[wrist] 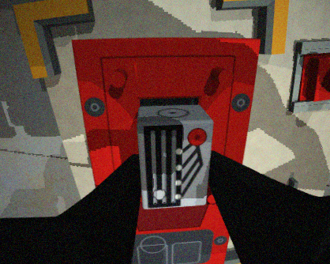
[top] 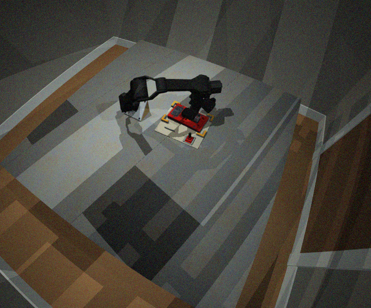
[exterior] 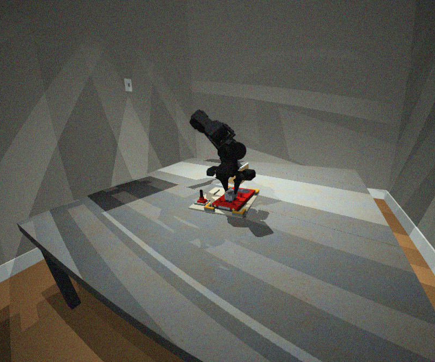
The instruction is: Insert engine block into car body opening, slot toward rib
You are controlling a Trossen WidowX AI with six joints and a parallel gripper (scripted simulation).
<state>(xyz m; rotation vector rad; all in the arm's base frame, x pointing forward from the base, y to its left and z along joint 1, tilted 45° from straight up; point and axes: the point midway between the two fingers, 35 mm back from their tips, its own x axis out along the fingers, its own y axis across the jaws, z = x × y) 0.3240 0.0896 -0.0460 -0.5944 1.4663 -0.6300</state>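
The engine block is 10 mm below my gripper tip. Round my gripper tip: black upright post (40 mm ahead, 120 mm to the right, 20 mm below); then beige board (30 mm behind, 30 mm to the right, 40 mm below).
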